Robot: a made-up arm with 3 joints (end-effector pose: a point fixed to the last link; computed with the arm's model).
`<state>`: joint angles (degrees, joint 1 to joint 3).
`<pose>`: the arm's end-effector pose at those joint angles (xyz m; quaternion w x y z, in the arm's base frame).
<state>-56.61 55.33 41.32</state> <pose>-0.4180 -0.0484 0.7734 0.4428 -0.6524 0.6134 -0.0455</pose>
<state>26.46 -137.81 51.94</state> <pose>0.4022 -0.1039 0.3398 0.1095 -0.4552 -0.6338 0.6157</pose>
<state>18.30 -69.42 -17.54</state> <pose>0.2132 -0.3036 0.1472 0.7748 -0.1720 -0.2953 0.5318</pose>
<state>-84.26 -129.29 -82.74</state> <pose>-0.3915 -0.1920 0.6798 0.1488 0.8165 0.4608 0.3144</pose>
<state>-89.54 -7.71 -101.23</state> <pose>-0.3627 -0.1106 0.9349 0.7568 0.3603 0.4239 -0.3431</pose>
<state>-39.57 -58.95 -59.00</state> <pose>-0.3368 -0.2547 0.3646 0.8332 0.3790 0.2197 0.3376</pose>
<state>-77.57 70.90 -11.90</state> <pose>-0.4274 0.0002 0.8922 0.5752 -0.5670 0.5243 -0.2698</pose>
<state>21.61 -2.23 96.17</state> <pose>-0.0452 -0.2151 0.2480 0.4211 -0.8947 0.0962 -0.1142</pose>
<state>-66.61 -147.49 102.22</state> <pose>-0.1439 -0.1084 0.4876 0.5084 -0.1452 -0.6297 0.5692</pose>
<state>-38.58 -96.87 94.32</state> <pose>-0.0790 -0.2610 0.4176 0.4201 -0.5521 -0.4134 0.5898</pose>
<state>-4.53 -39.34 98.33</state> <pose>-0.1047 -0.2916 0.3653 0.3550 -0.9018 -0.1006 0.2249</pose>
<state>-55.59 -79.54 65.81</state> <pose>-0.1800 -0.3095 0.4873 0.5960 -0.3697 -0.1205 0.7026</pose>
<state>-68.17 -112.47 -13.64</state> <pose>-0.3259 -0.2037 0.4432 0.5722 0.4347 0.1410 0.6810</pose>
